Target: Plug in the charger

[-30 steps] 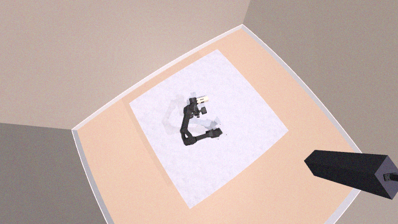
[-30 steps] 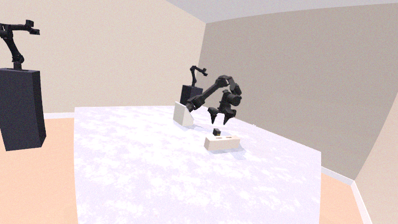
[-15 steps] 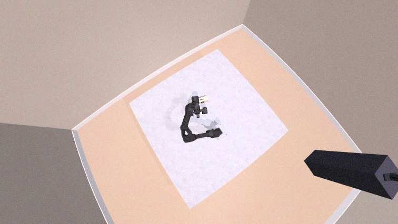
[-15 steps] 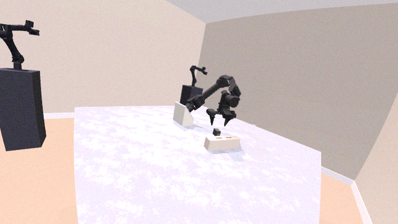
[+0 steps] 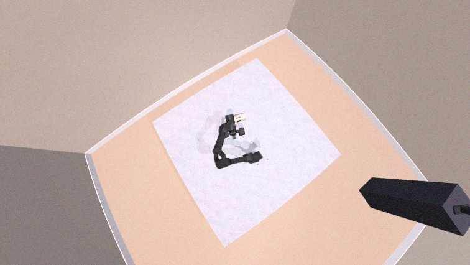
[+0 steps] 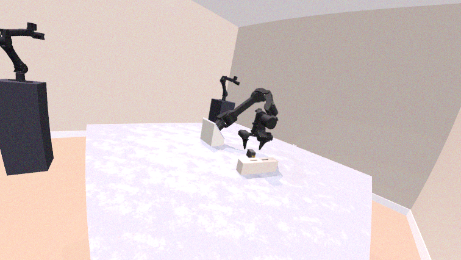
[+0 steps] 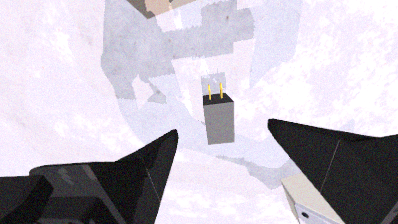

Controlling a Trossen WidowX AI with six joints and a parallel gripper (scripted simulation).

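My gripper tip is 30 mm above the grey two-prong charger, 10 mm to the left of it and 10 mm short of it.
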